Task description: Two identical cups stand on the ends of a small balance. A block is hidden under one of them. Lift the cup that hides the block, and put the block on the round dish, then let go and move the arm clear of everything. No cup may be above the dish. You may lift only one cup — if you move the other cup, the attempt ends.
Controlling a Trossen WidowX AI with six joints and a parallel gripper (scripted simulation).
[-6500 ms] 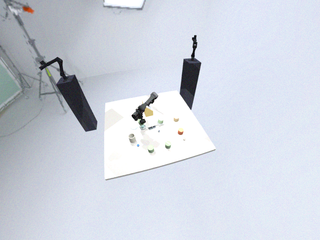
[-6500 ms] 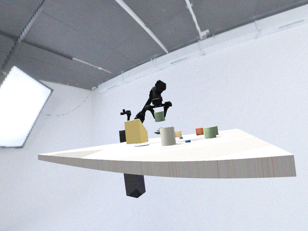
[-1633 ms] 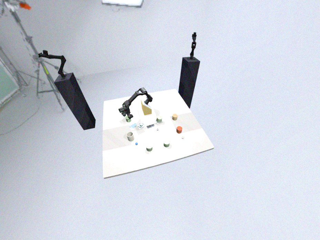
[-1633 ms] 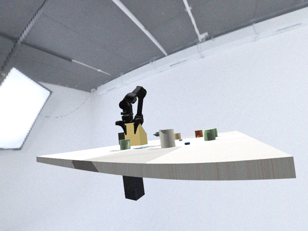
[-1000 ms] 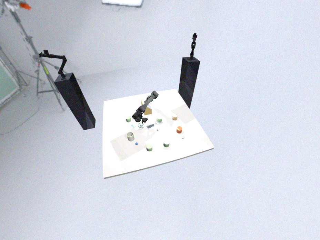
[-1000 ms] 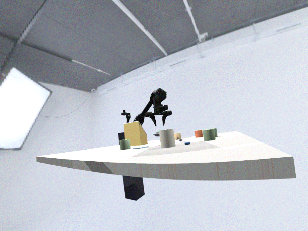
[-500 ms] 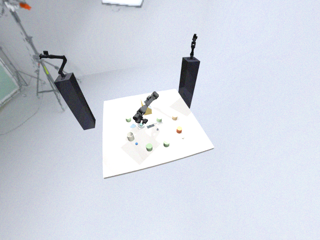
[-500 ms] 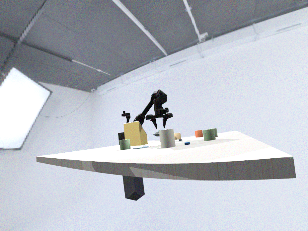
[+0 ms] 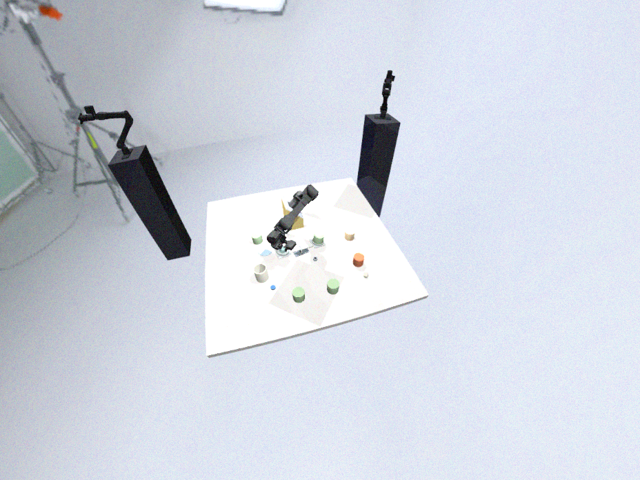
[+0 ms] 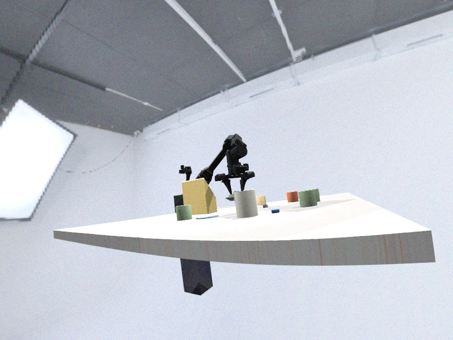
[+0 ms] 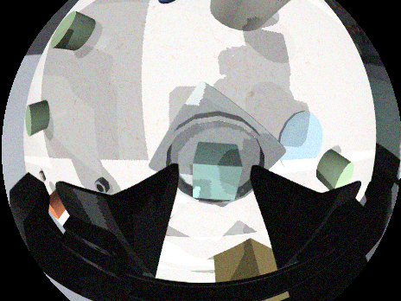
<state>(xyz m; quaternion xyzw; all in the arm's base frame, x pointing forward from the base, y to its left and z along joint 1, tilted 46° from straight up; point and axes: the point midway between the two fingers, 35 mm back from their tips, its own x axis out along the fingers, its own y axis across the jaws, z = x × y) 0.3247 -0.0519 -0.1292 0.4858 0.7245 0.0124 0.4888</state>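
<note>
Now: gripper tip 110 mm past the round light blue dish, 110 mm to the left of it and 90 mm above it. From my gripper tip the other things lie so: orange cylinder (160 mm ahead, 470 mm to the left, 50 mm below); blue disc (210 mm ahead, 100 mm to the right, 80 mm below); beige cup (110 mm ahead, 160 mm to the right, 50 mm below).
</note>
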